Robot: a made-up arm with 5 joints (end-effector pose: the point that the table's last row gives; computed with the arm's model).
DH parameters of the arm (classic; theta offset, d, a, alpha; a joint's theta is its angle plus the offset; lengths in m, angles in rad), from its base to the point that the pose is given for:
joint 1: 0 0.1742 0 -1.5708
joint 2: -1.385 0 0.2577 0
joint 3: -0.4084 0 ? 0
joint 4: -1.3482 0 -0.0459 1.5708
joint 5: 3.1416 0.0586 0 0
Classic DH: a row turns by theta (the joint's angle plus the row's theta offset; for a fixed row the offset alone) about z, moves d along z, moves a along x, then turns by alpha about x.
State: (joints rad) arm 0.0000 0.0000 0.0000 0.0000 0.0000
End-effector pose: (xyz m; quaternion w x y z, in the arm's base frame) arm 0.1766 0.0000 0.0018 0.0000 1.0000 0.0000 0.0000
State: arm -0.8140 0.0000 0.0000 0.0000 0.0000
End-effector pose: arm 0.1213 -0.1284 0.0018 0.0000 0.9183 -0.3959 0.0000
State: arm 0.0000 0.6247 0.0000 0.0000 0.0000
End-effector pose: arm 0.0424 0.0000 -0.0690 0.0000 0.9516 0.0000 -0.3073
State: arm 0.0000 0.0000 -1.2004 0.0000 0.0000
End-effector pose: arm 0.4911 0.0000 0.3936 0.0000 0.8252 0.0000 0.5648
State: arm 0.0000 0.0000 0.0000 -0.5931 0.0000
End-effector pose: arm 0.2015 0.0000 0.0374 0.0000 0.9563 0.0000 0.2922
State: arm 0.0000 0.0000 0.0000 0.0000 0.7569
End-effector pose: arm 0.1766 0.0000 0.0018 0.0000 0.9292 -0.3695 0.0000
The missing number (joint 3, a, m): -0.3764
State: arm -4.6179 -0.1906 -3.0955 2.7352 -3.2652
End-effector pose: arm 0.0063 -0.0663 0.7573 0.1951 -0.7505 0.6024 0.1895
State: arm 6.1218 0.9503 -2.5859 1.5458 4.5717
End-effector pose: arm 0.6373 -0.1037 0.3352 0.0362 0.7137 0.6990 0.0266
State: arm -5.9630 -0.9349 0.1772 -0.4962 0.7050
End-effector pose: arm 0.1966 0.0652 0.1787 0.2877 -0.7949 0.1549 -0.5113
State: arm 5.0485 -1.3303 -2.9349 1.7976 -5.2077
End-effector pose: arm -0.1982 0.5673 0.4390 0.0750 0.1335 -0.3025 0.9408
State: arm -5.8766 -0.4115 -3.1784 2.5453 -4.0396
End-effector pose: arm -0.2002 -0.0862 0.7304 0.4839 -0.5261 0.6887 -0.1214
